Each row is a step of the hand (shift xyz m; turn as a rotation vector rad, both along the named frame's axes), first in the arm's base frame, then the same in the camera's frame.
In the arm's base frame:
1: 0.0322 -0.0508 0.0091 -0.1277 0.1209 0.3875
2: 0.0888 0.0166 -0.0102 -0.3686 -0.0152 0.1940
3: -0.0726 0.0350 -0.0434 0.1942 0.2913 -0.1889
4: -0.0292 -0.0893 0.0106 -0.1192 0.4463 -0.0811
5: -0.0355 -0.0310 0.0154 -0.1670 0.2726 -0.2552
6: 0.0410 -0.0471 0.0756 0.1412 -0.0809 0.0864
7: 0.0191 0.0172 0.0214 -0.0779 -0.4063 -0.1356
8: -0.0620 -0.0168 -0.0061 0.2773 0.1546 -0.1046
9: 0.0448 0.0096 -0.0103 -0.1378 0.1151 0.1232
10: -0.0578 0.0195 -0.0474 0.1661 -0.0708 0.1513
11: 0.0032 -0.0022 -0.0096 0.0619 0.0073 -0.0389
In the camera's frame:
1: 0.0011 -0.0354 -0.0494 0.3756 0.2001 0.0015
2: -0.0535 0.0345 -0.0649 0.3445 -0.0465 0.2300
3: -0.0091 -0.0001 0.0911 -0.3038 0.2563 0.0169
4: 0.0378 -0.0858 -0.0124 -0.0884 0.3524 0.2966
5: 0.0353 -0.0325 0.0126 -0.1875 0.1266 0.3408
6: 0.0539 -0.0089 -0.0814 0.0216 -0.0109 -0.1826
7: 0.0066 0.0273 -0.0181 -0.0129 -0.4341 -0.0311
8: 0.0268 -0.0330 0.0485 -0.2472 0.1789 -0.1364
9: -0.0317 0.0169 -0.0303 0.1525 0.1090 0.1108
10: -0.0170 -0.0118 0.0744 0.0644 0.0250 -0.2252
11: -0.0095 -0.0042 0.0002 -0.0641 0.0102 -0.0344

